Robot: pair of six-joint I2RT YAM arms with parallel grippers.
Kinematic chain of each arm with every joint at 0, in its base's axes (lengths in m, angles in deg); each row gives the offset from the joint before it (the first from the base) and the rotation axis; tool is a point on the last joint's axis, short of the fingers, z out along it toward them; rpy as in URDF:
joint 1: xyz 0 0 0.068 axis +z
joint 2: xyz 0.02 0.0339 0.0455 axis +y
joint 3: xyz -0.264 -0.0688 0 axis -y
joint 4: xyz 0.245 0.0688 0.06 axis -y
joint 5: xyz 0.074 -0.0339 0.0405 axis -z
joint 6: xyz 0.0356 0 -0.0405 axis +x
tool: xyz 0 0 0 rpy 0 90 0
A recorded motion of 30 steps. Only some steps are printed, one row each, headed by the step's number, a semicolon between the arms.
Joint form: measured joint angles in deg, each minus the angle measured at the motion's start. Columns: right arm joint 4, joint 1, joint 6, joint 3, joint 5, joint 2; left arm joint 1, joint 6, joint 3, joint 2, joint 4, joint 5.
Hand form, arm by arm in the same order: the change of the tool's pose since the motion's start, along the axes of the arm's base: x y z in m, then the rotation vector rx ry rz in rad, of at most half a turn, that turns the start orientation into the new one. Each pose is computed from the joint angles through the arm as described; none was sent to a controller.
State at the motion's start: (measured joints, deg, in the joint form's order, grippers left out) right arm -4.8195 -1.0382 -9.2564 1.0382 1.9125 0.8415; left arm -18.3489 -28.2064 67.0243 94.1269 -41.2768 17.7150
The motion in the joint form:
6: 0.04 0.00 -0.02 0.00 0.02 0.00; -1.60 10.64 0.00 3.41 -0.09 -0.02
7: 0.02 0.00 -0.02 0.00 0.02 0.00; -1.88 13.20 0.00 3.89 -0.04 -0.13
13: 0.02 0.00 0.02 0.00 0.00 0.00; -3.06 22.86 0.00 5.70 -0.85 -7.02
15: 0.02 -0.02 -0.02 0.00 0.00 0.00; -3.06 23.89 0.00 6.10 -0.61 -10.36
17: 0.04 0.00 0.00 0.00 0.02 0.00; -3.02 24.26 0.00 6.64 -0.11 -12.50
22: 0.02 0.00 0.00 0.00 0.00 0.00; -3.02 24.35 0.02 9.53 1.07 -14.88
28: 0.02 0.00 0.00 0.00 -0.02 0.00; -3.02 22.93 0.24 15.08 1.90 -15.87
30: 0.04 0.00 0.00 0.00 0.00 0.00; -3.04 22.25 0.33 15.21 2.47 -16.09
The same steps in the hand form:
6: 0.0000 0.0000 0.0001 -0.0004 -0.0007 -0.0003; 0.0020 -0.0103 -0.0183 0.0586 -0.0156 -0.1942
7: 0.0000 0.0000 0.0000 -0.0004 -0.0003 -0.0003; 0.0021 -0.0120 -0.0209 0.0712 -0.0266 -0.2387
13: 0.0000 0.0000 0.0000 0.0003 -0.0004 0.0000; 0.0022 -0.0149 -0.0322 0.2278 -0.0666 -0.3823
15: 0.0000 0.0000 0.0000 -0.0004 -0.0003 -0.0003; 0.0039 -0.0134 -0.0346 0.2880 -0.0780 -0.3841
17: 0.0000 0.0000 0.0001 0.0000 -0.0007 -0.0003; 0.0060 -0.0125 -0.0374 0.3255 -0.0842 -0.3797
22: 0.0000 0.0000 0.0000 0.0000 -0.0003 0.0000; 0.0115 -0.0131 -0.0529 0.3713 -0.0613 -0.3757
28: 0.0000 0.0000 0.0000 0.0000 -0.0003 0.0003; 0.0172 -0.0147 -0.0829 0.3983 0.0194 -0.3627
30: 0.0000 0.0000 0.0001 0.0000 -0.0007 0.0000; 0.0186 -0.0152 -0.0831 0.3982 0.0127 -0.3491

